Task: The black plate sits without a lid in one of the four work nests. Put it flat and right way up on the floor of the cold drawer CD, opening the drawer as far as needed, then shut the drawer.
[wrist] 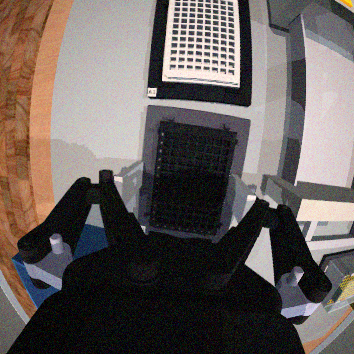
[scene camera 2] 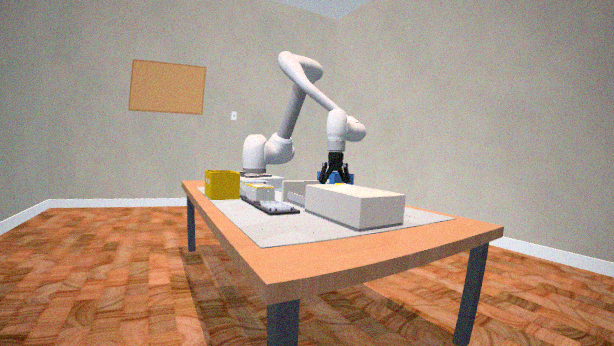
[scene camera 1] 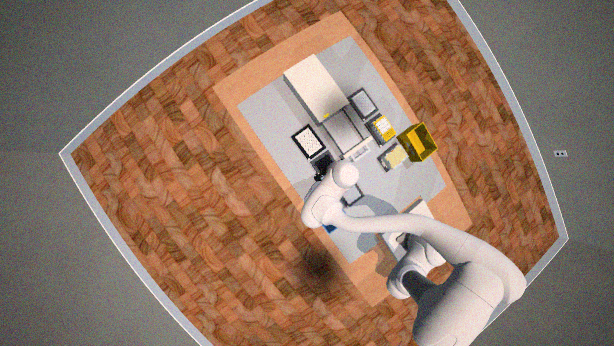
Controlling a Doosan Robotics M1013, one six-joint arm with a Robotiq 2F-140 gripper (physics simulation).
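Places are measured from the arm's base along level axes (x ahead, y left, z up), in metres.
Where they show: gripper, fingertip midpoint: (wrist: 185,179); arm's base, origin of the base link: (scene camera 2: 254,176) (scene camera 1: 413,238).
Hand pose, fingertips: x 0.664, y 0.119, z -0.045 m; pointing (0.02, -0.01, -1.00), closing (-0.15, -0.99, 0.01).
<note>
Each offset is from my fingertips to the top centre of the thing. "pt": to the spot under its first point.
The black plate @(dz +0.014, dx -0.002, dy -0.006 m) (scene camera 1: 324,162) (wrist: 192,175) lies flat, without a lid, in a dark grey nest @(pt dz +0.000, dx +0.051, dy -0.066 m) (wrist: 241,135). My gripper (scene camera 2: 335,181) (wrist: 185,179) is open and empty, pointing down, with one finger beyond each long side of the plate in the wrist view. The fingertips appear level with or a little above the plate; their exact height is unclear. In scene camera 1 the arm mostly hides the gripper. A drawer @(pt dz +0.006, dx +0.084, dy -0.217 m) (scene camera 1: 345,131) (wrist: 327,105) stands pulled out of the cream cabinet @(dz +0.094, dx +0.358, dy -0.235 m) (scene camera 1: 315,87) (scene camera 2: 355,205), its light floor bare. Its CD label cannot be read.
The drawer's raised front panel (scene camera 2: 293,192) (wrist: 325,207) is close to the right finger. A white plate @(dz +0.014, dx +0.173, dy -0.025 m) (scene camera 1: 308,142) (wrist: 202,45) lies in a neighbouring black nest. A blue bin @(dz +0.108, dx -0.163, dy +0.147 m) (scene camera 1: 330,228) (wrist: 92,242) is near the left finger. A yellow bin @(dz +0.108, dx -0.239, dy -0.498 m) (scene camera 1: 417,142) (scene camera 2: 221,185) stands at the table's other side.
</note>
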